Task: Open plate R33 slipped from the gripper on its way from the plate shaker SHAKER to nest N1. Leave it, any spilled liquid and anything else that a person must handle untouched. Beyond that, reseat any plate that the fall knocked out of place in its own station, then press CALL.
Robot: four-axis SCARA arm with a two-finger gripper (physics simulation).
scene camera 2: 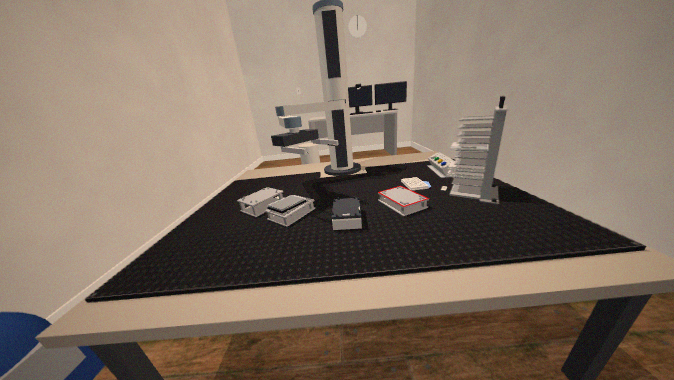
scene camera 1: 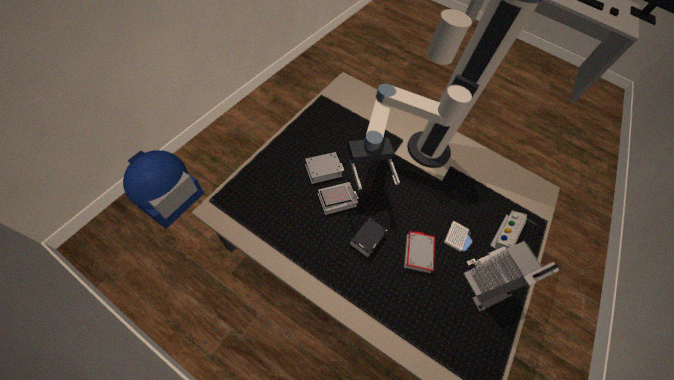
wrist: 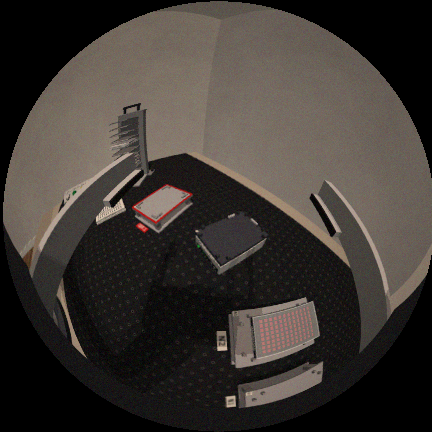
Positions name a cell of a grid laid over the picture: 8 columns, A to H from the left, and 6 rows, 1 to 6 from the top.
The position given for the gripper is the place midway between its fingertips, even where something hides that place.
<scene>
The gripper (scene camera 1: E3) holds nothing. Further things: a button box (scene camera 1: G4) and a dark shaker station (scene camera 2: E4).
The gripper also shows in scene camera 2 (scene camera 2: D3). The dark shaker station shows as well in scene camera 1 (scene camera 1: E4) and in the wrist view (wrist: E4).
</scene>
